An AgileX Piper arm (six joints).
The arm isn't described. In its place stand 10 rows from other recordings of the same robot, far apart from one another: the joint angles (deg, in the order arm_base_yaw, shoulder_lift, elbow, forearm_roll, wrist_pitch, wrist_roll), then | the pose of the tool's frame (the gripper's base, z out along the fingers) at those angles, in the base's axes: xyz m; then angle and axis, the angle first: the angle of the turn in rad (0 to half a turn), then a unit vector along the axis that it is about.
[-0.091 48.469 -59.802 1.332 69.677 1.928] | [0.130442, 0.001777, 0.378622, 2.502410, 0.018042, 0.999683, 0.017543]
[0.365 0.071 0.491 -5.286 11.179 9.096] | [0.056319, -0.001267, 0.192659, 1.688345, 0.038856, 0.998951, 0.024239]
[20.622 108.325 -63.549 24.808 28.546 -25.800] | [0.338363, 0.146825, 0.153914, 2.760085, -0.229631, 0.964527, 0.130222]
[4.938 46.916 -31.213 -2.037 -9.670 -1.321] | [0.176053, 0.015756, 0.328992, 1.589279, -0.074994, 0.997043, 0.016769]
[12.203 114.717 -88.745 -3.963 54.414 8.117] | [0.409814, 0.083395, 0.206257, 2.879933, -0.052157, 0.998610, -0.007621]
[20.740 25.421 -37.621 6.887 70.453 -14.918] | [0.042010, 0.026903, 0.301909, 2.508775, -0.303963, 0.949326, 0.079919]
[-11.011 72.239 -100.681 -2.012 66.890 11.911] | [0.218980, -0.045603, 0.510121, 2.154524, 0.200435, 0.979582, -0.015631]
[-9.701 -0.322 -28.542 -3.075 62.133 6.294] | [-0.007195, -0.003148, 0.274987, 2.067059, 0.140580, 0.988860, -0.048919]
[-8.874 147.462 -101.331 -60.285 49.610 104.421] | [0.468895, -0.134134, 0.029278, 2.578451, 0.564303, 0.780021, -0.270425]
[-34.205 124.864 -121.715 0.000 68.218 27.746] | [0.396562, -0.269554, 0.279326, 2.729846, 0.514636, 0.857328, -0.011783]
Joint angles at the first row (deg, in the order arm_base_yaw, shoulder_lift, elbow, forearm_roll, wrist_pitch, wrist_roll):
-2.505, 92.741, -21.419, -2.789, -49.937, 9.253
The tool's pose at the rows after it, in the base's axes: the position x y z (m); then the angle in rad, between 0 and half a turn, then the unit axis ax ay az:
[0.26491, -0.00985, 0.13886, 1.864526, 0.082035, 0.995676, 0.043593]
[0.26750, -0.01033, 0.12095, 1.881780, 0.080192, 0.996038, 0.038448]
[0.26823, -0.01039, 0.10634, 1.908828, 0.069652, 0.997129, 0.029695]
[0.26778, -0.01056, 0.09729, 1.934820, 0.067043, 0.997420, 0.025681]
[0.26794, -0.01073, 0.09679, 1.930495, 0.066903, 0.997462, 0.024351]
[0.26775, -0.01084, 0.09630, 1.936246, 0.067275, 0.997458, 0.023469]
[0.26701, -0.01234, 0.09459, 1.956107, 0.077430, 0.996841, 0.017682]
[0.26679, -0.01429, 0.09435, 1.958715, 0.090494, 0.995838, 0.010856]
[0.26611, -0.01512, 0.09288, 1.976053, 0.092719, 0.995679, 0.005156]
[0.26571, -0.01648, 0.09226, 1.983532, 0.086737, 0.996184, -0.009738]
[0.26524, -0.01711, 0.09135, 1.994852, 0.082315, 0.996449, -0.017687]
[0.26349, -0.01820, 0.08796, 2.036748, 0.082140, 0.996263, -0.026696]
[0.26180, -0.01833, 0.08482, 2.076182, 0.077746, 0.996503, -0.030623]
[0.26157, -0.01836, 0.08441, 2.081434, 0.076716, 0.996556, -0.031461]
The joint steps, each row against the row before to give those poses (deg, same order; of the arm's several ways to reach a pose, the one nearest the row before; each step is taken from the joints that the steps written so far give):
-0.007, 5.688, 0.000, 1.435, -5.398, -0.745
0.000, 5.220, 0.000, 0.328, -4.199, -0.648
0.001, 3.866, -0.052, 0.045, -2.219, -1.302
-0.002, 2.133, 0.000, 0.135, -0.626, -0.471
0.001, 0.270, 0.000, 0.121, -0.512, -0.147
0.002, -0.002, 0.000, 0.088, 0.335, -0.050
-0.002, 0.000, 0.000, 1.087, 1.157, 0.000
-0.001, -0.001, 0.000, 1.401, 0.164, 0.000
0.001, 0.001, -0.001, 0.648, 0.998, -0.432
0.002, 0.001, 0.001, 1.019, 0.415, -1.773
-0.002, -0.001, -0.001, 0.494, 0.627, -1.033
0.001, 0.002, 0.000, 0.989, 2.354, -1.056
-0.001, -0.001, 0.002, 0.288, 2.230, -0.796
-0.001, 0.000, -0.001, 0.047, 0.296, -0.167

